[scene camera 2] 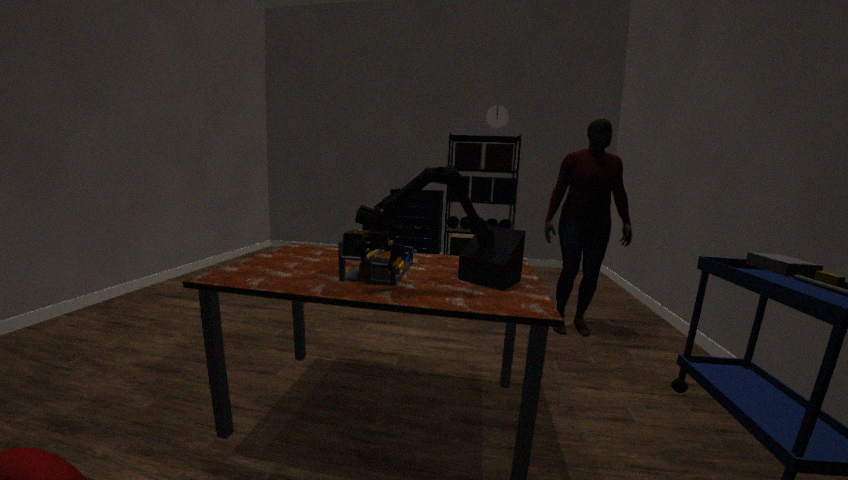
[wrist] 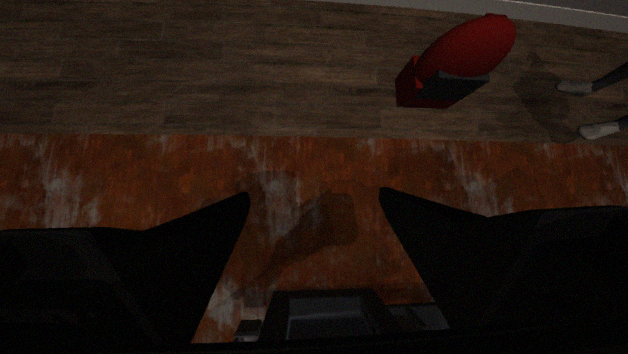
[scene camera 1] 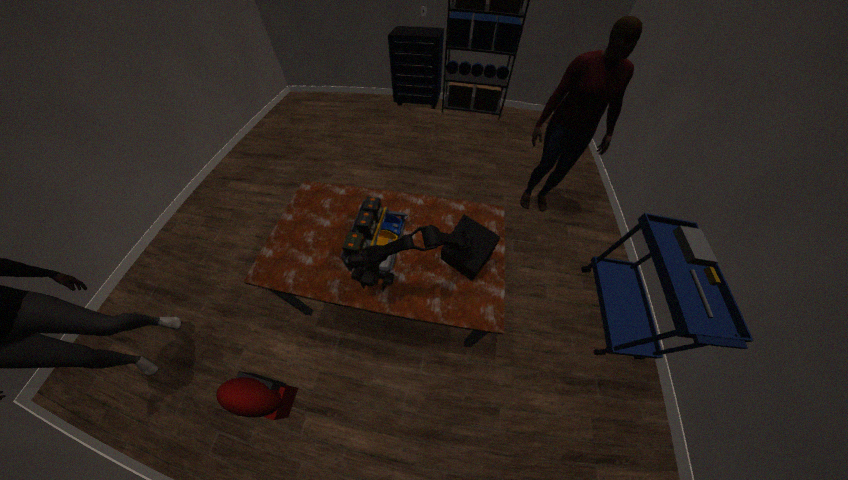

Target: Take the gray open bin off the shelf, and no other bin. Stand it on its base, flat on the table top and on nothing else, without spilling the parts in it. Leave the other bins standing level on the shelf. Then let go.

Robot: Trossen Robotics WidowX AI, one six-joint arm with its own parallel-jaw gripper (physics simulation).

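Places are measured from the arm's base along level axes (x ahead, y left, z up), in millimetres.
Where they show: gripper, fingertip midpoint: [scene camera 2: 375, 269] [wrist: 315, 196] [scene camera 1: 373, 289]; arm's base at its link origin: [scene camera 2: 487, 242] [scene camera 1: 466, 241].
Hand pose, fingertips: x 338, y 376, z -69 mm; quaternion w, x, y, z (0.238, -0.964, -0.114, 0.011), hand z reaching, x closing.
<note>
Things, the pixels of their centre, and the offset from my fingertips. Level surfaces: height alone.
- gray open bin at the middle of its body: [scene camera 2: 378, 268] [scene camera 1: 376, 258] dx +81, dy -178, dz -52 mm
- yellow bin at the middle of its body: [scene camera 2: 387, 262] [scene camera 1: 383, 241] dx +94, dy -289, dz -52 mm
- blue bin at the middle of its body: [scene camera 1: 388, 225] dx +114, dy -399, dz -52 mm
- table at its surface level: dz -95 mm
The gray open bin [scene camera 1: 386, 263] sits in the shelf's lower row at the near end, partly covered by the arm; its parts are too dark to make out. The yellow bin [scene camera 1: 387, 238] and blue bin [scene camera 1: 392, 223] stand behind it. The small shelf [scene camera 2: 341, 267] [wrist: 325, 293] stands on the table [scene camera 1: 321, 270] [scene camera 2: 249, 276]. In the wrist view its end frame shows at the bottom, with gray surfaces inside that I cannot name for certain. My gripper [scene camera 1: 376, 281] [wrist: 315, 196] is open and empty, fingers wide apart, over the table near the shelf's near end, above the surface.
Dark boxes [scene camera 1: 365, 221] [scene camera 2: 357, 240] with orange marks stand on the shelf's upper tier. The arm's black base block [scene camera 1: 470, 246] [scene camera 2: 490, 261] stands to the right. A blue cart [scene camera 1: 624, 303] [scene camera 2: 767, 285], a red rounded object [scene camera 1: 248, 396] [wrist: 467, 47] and two people are beyond the table.
</note>
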